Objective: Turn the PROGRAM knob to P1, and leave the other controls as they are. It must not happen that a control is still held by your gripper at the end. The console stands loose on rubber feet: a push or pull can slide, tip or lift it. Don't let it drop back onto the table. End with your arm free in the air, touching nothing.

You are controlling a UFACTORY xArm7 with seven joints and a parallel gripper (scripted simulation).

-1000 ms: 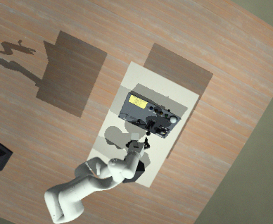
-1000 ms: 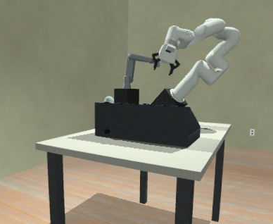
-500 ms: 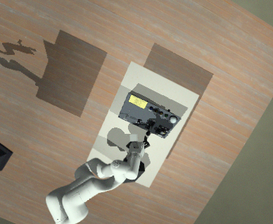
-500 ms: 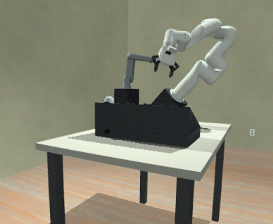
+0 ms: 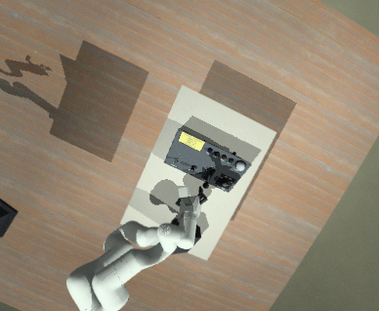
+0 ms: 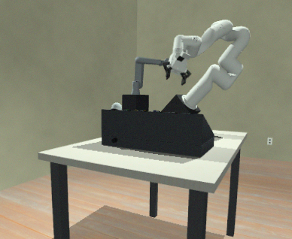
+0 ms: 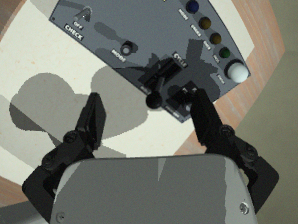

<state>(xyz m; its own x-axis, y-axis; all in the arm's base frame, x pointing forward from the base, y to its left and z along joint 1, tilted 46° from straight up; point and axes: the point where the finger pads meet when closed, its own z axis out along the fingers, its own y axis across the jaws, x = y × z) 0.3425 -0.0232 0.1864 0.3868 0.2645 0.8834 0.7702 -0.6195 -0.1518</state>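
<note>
Now: the small knob 220 mm below my hand, 60 mm ahead of it and 40 mm to the left of it. Also, from my hand: dark grey console: 240 mm below, 110 mm ahead, 20 mm to the right; cycle lever: 210 mm below, 80 mm to the right, 60 mm ahead.
</note>
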